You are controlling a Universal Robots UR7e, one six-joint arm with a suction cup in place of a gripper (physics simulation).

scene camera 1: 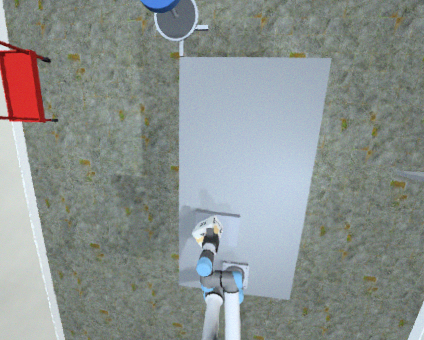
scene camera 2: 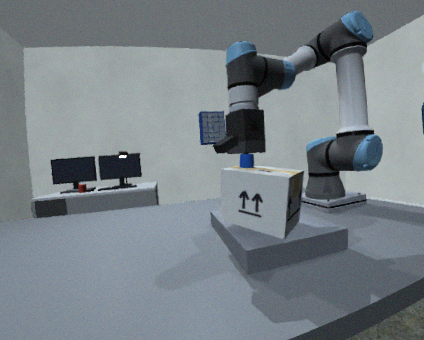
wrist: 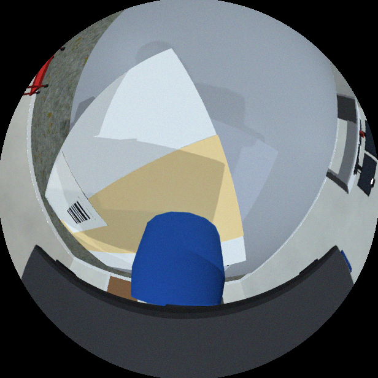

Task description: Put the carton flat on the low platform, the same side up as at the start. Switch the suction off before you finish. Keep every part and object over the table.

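Frame: origin at the arm's base, x ahead, y left, z up, level; centimetres.
Seen in the pictures: arm's base, origin of its link: (scene camera 2: 324,195).
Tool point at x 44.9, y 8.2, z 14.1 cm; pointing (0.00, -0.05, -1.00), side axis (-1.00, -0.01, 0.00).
Observation:
Offsets run from my tool point to a thing's top centre. Level surfaces: height alone.
The white carton {dx -0.7, dy +4.6, dz +1.7 cm} (scene camera 1: 200,231) (scene camera 2: 255,187) (wrist: 155,100) with tan tape hangs from my suction cup (scene camera 1: 211,232) (scene camera 2: 247,161) (wrist: 178,257), which sits on its top face. The two arrows on its side point up in the second scene view, and the carton looks upright. It is over the low grey platform {dx -5.2, dy +0.0, dz -13.4 cm} (scene camera 1: 231,231) (scene camera 2: 300,252) (wrist: 257,167), turned at an angle to the platform's edges. Its underside is at or very close to the platform top; whether they touch I cannot tell. The far bottom edges are hidden.
The arm's base (scene camera 2: 332,201) stands on the table {dz -18.2 cm} (scene camera 1: 250,125) (scene camera 2: 100,260) close behind the platform. A round stool-like object (scene camera 1: 176,25) and a red chair-like object (scene camera 1: 22,85) are off the table. A desk with monitors (scene camera 2: 74,170) stands in the background.

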